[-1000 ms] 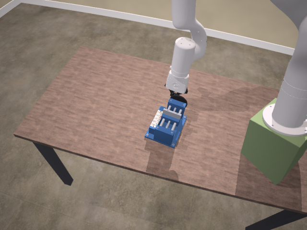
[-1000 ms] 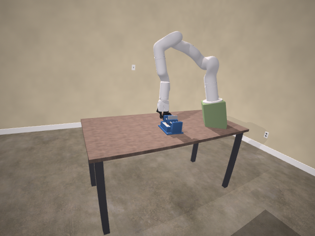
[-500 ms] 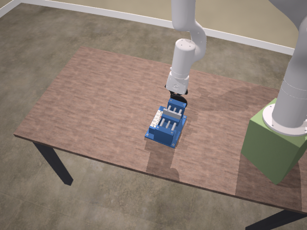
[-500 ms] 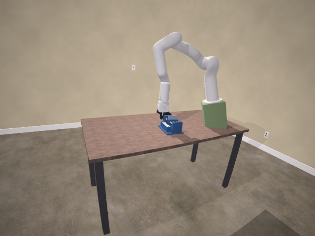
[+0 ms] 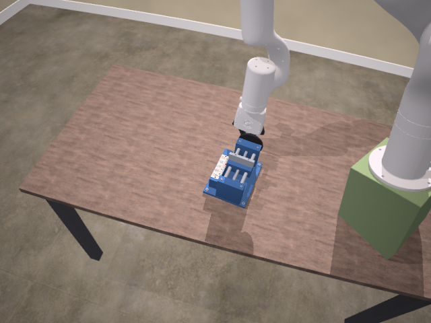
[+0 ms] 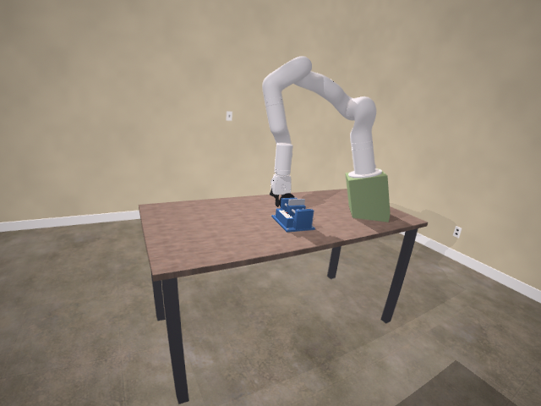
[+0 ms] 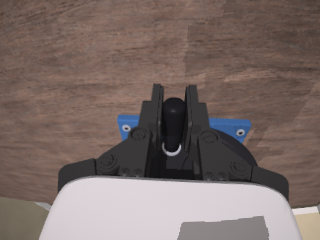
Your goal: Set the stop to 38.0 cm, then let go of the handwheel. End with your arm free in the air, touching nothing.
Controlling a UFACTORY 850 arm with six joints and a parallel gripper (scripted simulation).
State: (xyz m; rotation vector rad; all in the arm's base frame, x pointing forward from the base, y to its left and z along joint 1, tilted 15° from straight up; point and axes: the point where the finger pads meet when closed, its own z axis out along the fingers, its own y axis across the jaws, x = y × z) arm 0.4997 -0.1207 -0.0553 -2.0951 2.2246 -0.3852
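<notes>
Right now the black handwheel is 20 mm to the left of my hand. Also, from my hand: grey stop block (150 mm to the left, 30 mm above).
</notes>
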